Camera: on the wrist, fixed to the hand. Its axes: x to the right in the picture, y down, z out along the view.
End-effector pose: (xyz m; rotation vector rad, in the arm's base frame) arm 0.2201 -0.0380 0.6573 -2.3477 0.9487 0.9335
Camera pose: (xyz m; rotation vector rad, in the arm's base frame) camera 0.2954 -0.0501 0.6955 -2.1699 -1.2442 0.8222
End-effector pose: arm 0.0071 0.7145 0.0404 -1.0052 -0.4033 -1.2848
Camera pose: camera -0.0532 0.6542 0.0394 1.2857 1.2536 2.4193
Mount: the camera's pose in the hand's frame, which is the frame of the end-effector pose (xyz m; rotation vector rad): 0.0181 -0.0523 -0.0649 -0.4936 -0.3912 -1.5287
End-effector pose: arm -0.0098 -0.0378 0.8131 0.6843 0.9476 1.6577
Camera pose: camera -0.0414 -0.0299 0.7343 -0.1439 0.4439 0.2996
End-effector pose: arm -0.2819 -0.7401 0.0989 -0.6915 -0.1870 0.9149
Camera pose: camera -0.2082 -0.7781 0.0790 -0.5839 -1.1319 -0.5166
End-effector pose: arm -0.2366 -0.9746 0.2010 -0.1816 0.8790 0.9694
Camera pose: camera -0.2280 -1.0258 0.1334 -0.8916 -0.0357 -0.2652
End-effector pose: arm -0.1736 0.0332 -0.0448 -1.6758 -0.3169 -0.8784
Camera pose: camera -0.2186 -0.0151 0.0092 1.7814 1.8177 1.6773
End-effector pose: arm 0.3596 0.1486 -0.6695 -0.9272 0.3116 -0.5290
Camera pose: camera 0.3285 0.0694 -0.6640 -1.6421 -0.7621 -1.6677
